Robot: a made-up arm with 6 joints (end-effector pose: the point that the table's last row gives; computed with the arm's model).
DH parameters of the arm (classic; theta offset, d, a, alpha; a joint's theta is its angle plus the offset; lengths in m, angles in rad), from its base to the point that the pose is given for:
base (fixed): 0.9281 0 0.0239 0
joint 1: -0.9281 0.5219 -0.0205 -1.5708
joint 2: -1.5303 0 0.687 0
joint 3: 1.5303 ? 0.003 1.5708
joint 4: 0 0.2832 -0.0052 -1.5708
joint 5: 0 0.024 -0.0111 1.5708
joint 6: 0.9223 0 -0.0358 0
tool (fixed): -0.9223 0.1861 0 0
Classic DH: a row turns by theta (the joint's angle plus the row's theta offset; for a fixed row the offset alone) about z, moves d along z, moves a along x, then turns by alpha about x.
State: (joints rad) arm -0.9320 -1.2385 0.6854 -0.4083 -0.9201 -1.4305
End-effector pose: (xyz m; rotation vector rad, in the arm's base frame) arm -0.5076 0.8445 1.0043 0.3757 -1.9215 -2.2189
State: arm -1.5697 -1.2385 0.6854 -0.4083 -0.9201 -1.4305
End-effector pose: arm 0.0863 0.9930 1.0043 0.2378 1.8805 2.1221
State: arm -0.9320 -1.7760 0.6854 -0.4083 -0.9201 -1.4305
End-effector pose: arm -0.5747 0.9348 0.4482 0.6879 -2.4843 -1.7520
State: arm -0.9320 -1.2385 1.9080 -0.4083 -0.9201 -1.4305
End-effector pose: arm -0.2544 0.5035 1.1460 -0.3015 -0.4228 -2.6106
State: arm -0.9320 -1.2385 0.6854 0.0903 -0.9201 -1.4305
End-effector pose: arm -0.5923 0.8178 0.9863 0.4556 -1.7023 -1.7532
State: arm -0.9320 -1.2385 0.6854 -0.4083 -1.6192 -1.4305
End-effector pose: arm -0.4683 0.7982 0.8885 0.3552 -2.6977 -1.5228
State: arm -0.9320 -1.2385 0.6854 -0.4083 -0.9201 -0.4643
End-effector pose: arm -0.5387 0.8354 0.9965 -0.4706 -1.5770 -1.5461
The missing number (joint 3, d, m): -0.036
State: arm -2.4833 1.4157 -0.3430 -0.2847 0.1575 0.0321
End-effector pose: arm -0.8590 -0.6071 0.8309 1.5026 0.6753 -2.3045
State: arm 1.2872 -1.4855 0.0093 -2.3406 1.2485 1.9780
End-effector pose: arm -0.1059 -1.0195 0.5284 2.3709 -0.9871 1.1342
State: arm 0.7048 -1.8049 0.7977 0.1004 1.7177 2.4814
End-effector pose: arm -0.6033 -0.4869 0.6613 -0.7350 -0.7923 -2.8832
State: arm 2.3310 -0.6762 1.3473 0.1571 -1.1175 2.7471
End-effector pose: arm 0.2494 -0.1989 1.4771 -0.0303 0.4851 -1.0836
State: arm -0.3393 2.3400 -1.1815 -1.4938 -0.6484 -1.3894
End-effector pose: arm 0.8435 -0.1478 0.1583 -1.6012 -0.3098 -2.3476
